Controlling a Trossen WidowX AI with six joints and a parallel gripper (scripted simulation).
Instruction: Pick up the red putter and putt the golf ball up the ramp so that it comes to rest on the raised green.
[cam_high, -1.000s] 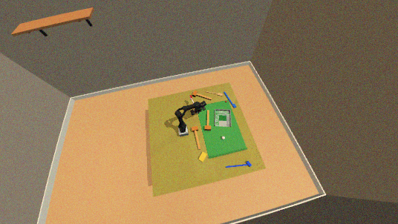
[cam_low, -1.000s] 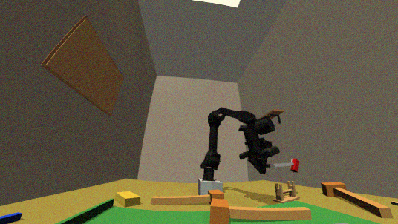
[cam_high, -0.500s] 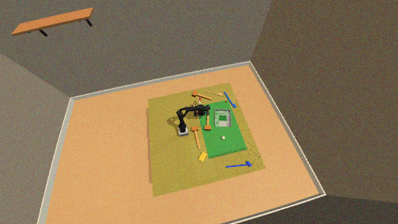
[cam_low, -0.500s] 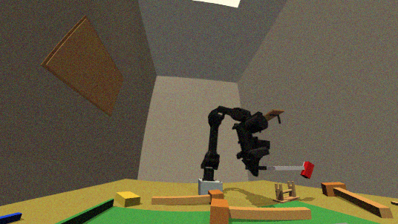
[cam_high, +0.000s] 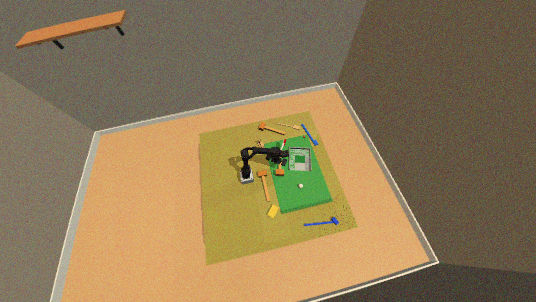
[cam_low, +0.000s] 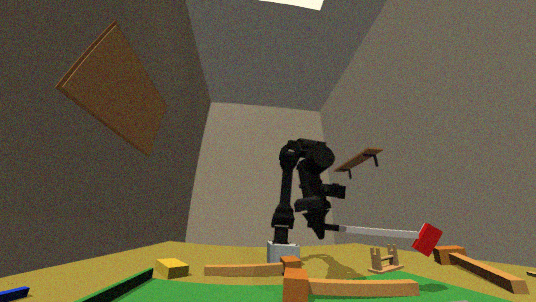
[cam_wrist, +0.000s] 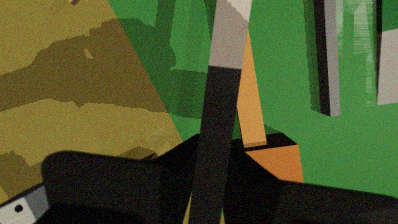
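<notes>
Right now my gripper tip is 10 cm to the right of the red putter, 6 cm short of it and 1 cm below it. Also, from my gripper tip: white golf ball (24 cm to the right, 18 cm ahead, 10 cm below); yellow block (41 cm to the right, 12 cm behind, 11 cm below); green mat (18 cm ahead, 12 cm below, 7 cm to the right).
</notes>
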